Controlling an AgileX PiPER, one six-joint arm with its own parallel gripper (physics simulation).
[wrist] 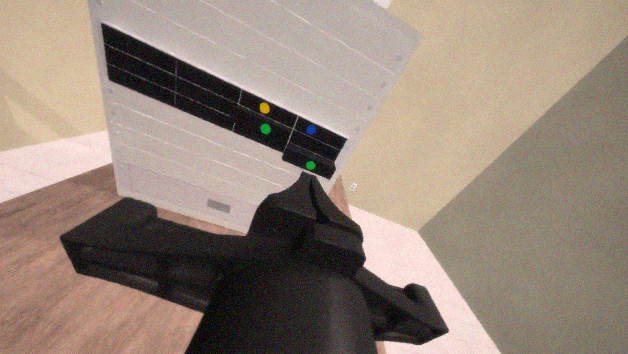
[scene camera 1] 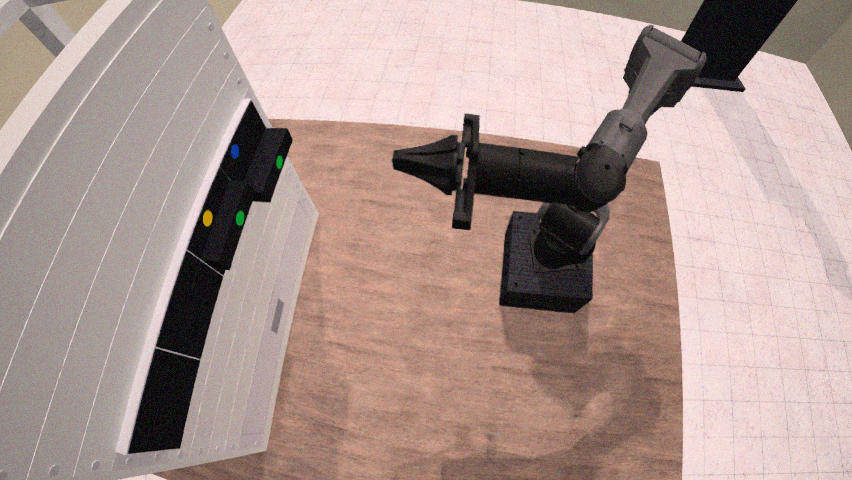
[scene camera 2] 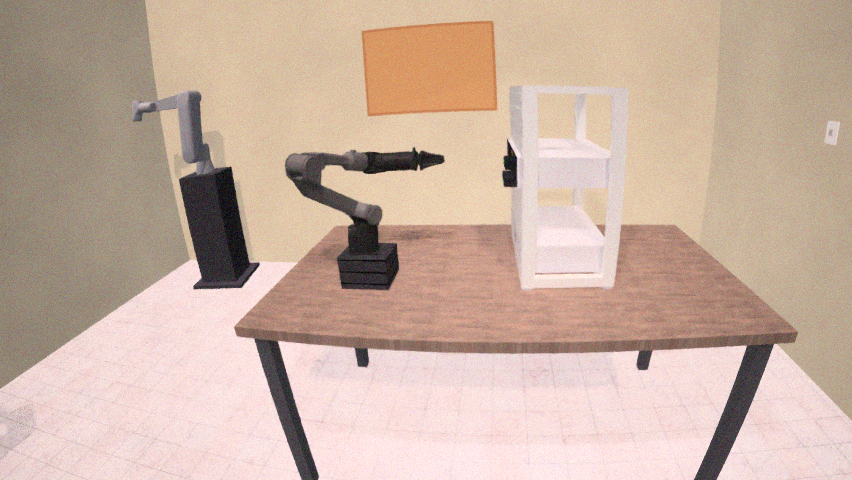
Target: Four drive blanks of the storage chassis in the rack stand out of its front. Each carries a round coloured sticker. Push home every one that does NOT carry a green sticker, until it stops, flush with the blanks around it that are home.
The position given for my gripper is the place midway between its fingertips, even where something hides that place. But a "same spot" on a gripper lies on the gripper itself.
My gripper shows in the wrist view, in scene camera 1 and in scene camera 2 (pixel 444 159). A white rack shows in the wrist view, in scene camera 1 and in scene camera 2 (pixel 547 239). One and the same spot on the white rack: (scene camera 1: pixel 129 350) is (wrist: pixel 177 42). The same spot on my gripper: (wrist: pixel 280 215) is (scene camera 1: pixel 456 167).
